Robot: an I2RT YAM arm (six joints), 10 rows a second.
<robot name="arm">
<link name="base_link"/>
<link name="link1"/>
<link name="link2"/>
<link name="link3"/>
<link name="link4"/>
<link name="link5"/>
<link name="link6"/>
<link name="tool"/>
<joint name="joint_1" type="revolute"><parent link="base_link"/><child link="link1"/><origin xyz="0 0 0.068" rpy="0 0 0"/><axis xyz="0 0 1"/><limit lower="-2.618" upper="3.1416"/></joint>
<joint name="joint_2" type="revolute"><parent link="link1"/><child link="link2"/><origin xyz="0.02 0.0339 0.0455" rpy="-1.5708 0 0"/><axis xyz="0 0 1"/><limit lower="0" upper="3.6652"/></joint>
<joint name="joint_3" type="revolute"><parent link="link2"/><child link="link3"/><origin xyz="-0.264 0 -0.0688" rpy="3.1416 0 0"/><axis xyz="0 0 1"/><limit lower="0" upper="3.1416"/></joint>
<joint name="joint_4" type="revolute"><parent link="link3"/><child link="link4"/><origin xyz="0.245 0.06 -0.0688" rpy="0 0 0"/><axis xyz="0 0 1"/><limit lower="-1.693" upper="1.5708"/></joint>
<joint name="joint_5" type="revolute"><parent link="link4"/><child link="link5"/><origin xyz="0.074 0.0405 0.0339" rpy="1.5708 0 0"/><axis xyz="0 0 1"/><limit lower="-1.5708" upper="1.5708"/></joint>
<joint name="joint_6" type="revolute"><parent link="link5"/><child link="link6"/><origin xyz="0.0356 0 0.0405" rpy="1.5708 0 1.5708"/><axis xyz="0 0 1"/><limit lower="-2.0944" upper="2.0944"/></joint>
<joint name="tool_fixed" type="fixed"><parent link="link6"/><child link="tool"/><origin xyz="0 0 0" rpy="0 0 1.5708"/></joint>
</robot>
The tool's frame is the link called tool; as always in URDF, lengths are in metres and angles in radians.
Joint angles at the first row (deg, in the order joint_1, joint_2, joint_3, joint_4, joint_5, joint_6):
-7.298, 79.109, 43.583, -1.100, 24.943, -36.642
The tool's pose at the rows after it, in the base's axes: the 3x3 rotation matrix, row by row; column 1 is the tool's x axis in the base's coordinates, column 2 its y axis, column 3 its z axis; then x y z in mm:
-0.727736, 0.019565, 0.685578; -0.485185, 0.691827, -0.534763; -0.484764, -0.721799, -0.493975; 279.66, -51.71, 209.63
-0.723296, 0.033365, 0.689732; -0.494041, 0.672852, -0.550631; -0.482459, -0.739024, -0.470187; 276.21, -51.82, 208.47
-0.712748, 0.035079, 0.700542; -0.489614, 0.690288, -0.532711; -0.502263, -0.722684, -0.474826; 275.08, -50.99, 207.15
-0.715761, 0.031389, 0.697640; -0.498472, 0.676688, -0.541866; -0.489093, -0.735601, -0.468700; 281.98, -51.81, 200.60
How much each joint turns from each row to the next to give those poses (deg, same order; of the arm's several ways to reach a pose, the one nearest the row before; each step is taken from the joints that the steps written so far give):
0.004, -0.973, -3.523, 5.733, 1.377, -3.151
-0.001, -0.740, -1.469, 2.226, 0.976, -1.112
-0.001, -0.247, -0.483, 0.271, -1.229, 1.008
0.089, 2.553, 0.166, 2.638, 0.680, -0.974

